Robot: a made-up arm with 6 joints.
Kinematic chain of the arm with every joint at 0, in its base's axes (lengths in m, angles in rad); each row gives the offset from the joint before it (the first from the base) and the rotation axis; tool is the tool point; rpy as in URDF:
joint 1: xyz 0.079 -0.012 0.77 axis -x
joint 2: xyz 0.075 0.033 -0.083 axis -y
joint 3: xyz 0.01 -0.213 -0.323 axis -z
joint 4: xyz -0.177 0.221 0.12 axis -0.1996 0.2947 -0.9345
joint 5: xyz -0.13 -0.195 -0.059 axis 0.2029 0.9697 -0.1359
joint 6: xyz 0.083 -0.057 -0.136 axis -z
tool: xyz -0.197 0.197 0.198 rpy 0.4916 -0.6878 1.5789
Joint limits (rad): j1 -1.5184..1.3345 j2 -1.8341..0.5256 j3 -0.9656..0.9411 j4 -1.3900..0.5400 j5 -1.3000..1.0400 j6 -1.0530..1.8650
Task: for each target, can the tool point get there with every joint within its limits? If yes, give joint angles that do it. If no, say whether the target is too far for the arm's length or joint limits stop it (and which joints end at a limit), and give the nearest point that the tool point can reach.
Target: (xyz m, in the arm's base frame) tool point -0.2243 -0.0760 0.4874
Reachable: yes | joints 0.0591 -0.0410 -0.3179 -0.1450 -0.9301 0.7640
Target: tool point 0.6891 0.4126 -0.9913
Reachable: no: too far | nearest point 0.2201 0.1706 0.0126 | short by 1.134 m
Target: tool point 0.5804 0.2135 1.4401
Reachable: no: joint limits stop it (at a limit: joint 2, joint 4, joint 6) | nearest point 0.2382 0.1738 1.3222 | short by 0.364 m
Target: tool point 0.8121 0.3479 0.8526
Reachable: no: joint limits stop it (at a limit: joint 1, joint 3, joint 4, joint 5, joint 6) | nearest point 0.6599 0.2817 0.7924 | short by 0.177 m
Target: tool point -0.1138 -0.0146 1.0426
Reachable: yes | joints 1.0483 -1.5505 -0.4750 -1.2165 0.1195 0.2270
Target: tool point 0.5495 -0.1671 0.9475
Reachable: no: joint limits stop it (at a limit: joint 1, joint 2, joint 3, joint 6) | nearest point 0.4961 -0.1991 0.8270 | short by 0.136 m
